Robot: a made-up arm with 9 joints. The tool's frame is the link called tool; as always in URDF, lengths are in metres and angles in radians. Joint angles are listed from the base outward.
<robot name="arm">
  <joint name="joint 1" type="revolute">
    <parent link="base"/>
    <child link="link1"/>
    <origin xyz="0.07 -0.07 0.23" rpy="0 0 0"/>
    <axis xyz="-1 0 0"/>
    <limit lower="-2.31" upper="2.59"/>
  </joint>
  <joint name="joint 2" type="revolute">
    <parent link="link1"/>
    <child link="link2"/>
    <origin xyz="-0.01 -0.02 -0.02" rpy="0 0 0"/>
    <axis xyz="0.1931 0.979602 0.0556"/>
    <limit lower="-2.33" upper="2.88"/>
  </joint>
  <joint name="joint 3" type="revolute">
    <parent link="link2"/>
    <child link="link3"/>
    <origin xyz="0.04 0.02 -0.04" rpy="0 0 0"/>
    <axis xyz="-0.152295 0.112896 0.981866"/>
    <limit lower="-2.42" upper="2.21"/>
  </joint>
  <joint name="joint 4" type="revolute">
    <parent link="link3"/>
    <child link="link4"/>
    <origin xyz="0.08 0.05 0.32" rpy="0 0 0"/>
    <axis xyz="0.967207 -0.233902 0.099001"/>
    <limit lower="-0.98" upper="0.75"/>
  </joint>
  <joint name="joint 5" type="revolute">
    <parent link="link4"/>
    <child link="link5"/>
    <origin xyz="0.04 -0.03 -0.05" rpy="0 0 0"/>
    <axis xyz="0 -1 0"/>
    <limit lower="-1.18" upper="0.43"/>
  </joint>
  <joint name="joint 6" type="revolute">
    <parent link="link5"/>
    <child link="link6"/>
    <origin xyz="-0.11 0.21 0.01" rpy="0 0 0"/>
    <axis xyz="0 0 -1"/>
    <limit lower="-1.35" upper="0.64"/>
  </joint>
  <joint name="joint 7" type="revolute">
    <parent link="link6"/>
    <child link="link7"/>
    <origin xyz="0.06 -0.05 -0.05" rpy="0 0 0"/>
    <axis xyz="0 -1 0"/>
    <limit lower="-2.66" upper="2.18"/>
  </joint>
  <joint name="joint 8" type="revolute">
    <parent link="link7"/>
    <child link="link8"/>
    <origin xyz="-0.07 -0.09 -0.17" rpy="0 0 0"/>
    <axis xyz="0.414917 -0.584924 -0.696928"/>
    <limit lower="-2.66" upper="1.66"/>
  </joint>
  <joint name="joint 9" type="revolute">
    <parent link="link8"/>
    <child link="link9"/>
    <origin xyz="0.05 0.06 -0.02" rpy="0 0 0"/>
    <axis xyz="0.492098 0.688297 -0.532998"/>
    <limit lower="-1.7" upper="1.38"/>
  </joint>
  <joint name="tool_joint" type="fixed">
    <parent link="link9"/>
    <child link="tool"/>
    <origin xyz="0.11 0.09 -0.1" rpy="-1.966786 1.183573 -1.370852"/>
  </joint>
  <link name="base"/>
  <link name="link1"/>
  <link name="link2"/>
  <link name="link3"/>
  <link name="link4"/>
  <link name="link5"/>
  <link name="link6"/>
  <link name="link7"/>
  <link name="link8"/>
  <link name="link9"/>
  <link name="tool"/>
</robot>
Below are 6 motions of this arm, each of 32 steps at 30 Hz.
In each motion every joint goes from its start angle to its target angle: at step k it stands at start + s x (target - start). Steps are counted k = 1, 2, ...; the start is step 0. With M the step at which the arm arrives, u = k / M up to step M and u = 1 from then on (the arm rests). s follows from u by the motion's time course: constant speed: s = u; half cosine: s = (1 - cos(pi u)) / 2; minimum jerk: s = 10 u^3 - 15 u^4 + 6 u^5.
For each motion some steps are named. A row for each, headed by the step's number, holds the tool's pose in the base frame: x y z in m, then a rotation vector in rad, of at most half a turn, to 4 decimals.
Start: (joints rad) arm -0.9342 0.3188 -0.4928 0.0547 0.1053 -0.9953 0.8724 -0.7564 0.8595
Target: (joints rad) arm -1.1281 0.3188 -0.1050 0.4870 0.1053 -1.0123 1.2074 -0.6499 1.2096
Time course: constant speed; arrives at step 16
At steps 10, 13, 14, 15, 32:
10: 0.4961 0.1619 0.7023 0.1235 0.6455 1.3097
13: 0.4802 0.0955 0.7786 0.2483 0.4930 1.3817
14: 0.4734 0.0706 0.8014 0.2890 0.4406 1.4065
15: 0.4660 0.0445 0.8226 0.3292 0.3873 1.4316
32: 0.4580 0.0173 0.8423 0.3689 0.3331 1.4570

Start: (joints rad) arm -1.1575 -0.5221 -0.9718 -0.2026 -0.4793 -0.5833 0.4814 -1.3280 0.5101
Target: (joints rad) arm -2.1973 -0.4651 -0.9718 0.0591 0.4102 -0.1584 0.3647 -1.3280 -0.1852
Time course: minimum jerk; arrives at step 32
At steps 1, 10, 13, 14, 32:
1: 0.2248 0.1263 0.3073 -0.2707 1.4967 1.2139
10: 0.2726 0.0929 0.2986 -0.1360 1.3950 1.1503
13: 0.3115 0.0659 0.2863 -0.0136 1.3280 1.0953
14: 0.3258 0.0560 0.2803 0.0345 1.3070 1.0743
32: 0.4613 -0.0146 0.1594 0.6023 1.2317 0.8529

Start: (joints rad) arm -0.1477 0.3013 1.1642 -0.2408 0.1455 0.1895 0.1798 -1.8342 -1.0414
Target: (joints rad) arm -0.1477 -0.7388 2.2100 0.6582 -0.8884 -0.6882 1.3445 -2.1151 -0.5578
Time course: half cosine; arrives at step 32
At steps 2, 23, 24, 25, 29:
2: -0.0148 -0.1607 0.0119 2.2784 0.9523 -1.4274
23: -0.1724 -0.1959 -0.0470 1.3941 1.6506 -0.9560
24: -0.1915 -0.2133 -0.0481 1.3601 1.6454 -0.9928
25: -0.2093 -0.2299 -0.0479 1.3320 1.6364 -1.0298
29: -0.2610 -0.2788 -0.0406 1.2679 1.5877 -1.1484

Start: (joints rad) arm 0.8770 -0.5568 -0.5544 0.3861 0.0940 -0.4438 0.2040 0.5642 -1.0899
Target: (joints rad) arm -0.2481 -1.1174 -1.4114 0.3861 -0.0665 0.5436 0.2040 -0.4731 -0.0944
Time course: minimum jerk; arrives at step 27
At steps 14, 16, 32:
14: 0.2664 0.0376 0.5978 -0.1408 0.0383 -0.9443
16: 0.2519 -0.0489 0.5971 0.1885 0.2123 -0.8277
32: 0.2229 -0.1989 0.5417 1.0195 0.4428 -0.3066

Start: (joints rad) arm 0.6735 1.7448 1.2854 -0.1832 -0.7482 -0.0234 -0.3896 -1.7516 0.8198
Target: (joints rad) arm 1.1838 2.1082 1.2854 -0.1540 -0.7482 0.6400 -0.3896 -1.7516 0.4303
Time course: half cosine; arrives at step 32
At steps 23, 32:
23: 0.4850 -0.1989 0.5360 -0.0472 0.1329 -1.2969
32: 0.4976 -0.1607 0.5500 -0.2243 0.0182 -1.3317

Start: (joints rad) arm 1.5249 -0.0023 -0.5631 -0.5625 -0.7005 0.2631 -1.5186 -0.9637 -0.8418
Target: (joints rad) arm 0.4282 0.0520 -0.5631 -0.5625 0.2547 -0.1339 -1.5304 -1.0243 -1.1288
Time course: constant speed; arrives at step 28
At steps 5, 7, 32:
5: 0.1242 0.3835 -0.0722 -0.0002 2.6782 0.2063
7: 0.1004 0.3919 -0.0372 -0.0796 2.6942 0.3215
32: -0.0863 0.2610 0.2615 -0.9606 2.2444 1.4205

